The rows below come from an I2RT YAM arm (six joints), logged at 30 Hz.
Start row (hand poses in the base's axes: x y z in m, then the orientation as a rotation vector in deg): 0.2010 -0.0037 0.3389 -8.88 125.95 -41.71
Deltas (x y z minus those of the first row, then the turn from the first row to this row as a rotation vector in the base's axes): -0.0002 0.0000 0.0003 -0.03 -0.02 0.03; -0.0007 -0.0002 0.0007 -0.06 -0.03 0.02; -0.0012 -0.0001 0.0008 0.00 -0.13 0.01; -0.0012 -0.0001 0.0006 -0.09 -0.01 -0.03; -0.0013 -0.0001 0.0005 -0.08 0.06 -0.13; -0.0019 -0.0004 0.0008 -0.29 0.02 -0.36; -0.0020 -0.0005 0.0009 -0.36 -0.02 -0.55; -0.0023 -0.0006 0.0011 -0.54 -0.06 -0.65; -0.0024 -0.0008 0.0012 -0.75 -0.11 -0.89; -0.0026 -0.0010 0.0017 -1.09 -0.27 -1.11; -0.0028 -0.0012 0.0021 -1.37 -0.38 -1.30; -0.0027 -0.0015 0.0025 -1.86 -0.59 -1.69; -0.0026 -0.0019 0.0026 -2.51 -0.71 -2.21
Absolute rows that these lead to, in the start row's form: 0.2008 -0.0037 0.3392 -8.92 125.91 -41.73; 0.2003 -0.0039 0.3396 -8.92 125.90 -41.76; 0.1998 -0.0038 0.3397 -8.84 125.82 -41.70; 0.1998 -0.0038 0.3395 -8.89 125.92 -41.83; 0.1997 -0.0038 0.3394 -8.80 126.01 -41.87; 0.1991 -0.0041 0.3397 -8.64 125.95 -42.23; 0.1990 -0.0042 0.3398 -8.46 125.93 -42.41; 0.1987 -0.0043 0.3400 -8.42 125.86 -42.66; 0.1986 -0.0045 0.3401 -8.25 125.79 -43.03; 0.1984 -0.0047 0.3406 -8.12 125.57 -43.51; 0.1982 -0.0049 0.3410 -8.01 125.41 -43.92; 0.1983 -0.0052 0.3414 -7.75 125.12 -44.66; 0.1984 -0.0056 0.3415 -7.46 124.89 -45.66
